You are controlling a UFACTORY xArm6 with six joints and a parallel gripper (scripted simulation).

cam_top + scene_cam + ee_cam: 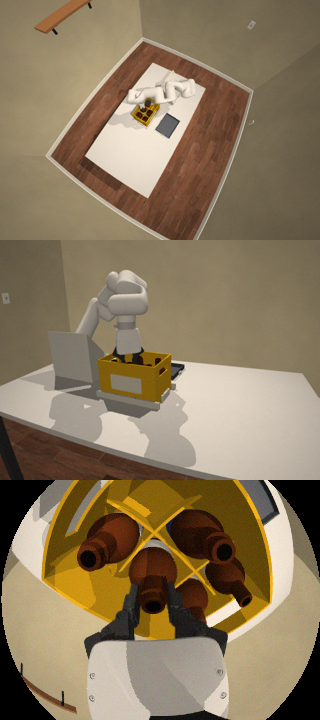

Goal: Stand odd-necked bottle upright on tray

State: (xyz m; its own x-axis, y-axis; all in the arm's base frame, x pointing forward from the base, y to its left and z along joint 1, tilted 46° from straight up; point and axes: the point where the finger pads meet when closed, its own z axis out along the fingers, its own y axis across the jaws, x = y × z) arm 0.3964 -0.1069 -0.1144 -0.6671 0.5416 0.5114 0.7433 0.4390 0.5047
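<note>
My hand is 70 mm above the yellow crate, 50 mm to the right of it and 10 mm short of it. Also, from my hand: dark grey tray: 340 mm to the left, 150 mm below, 10 mm ahead; glass bottle: 90 mm ahead, 70 mm below.
</note>
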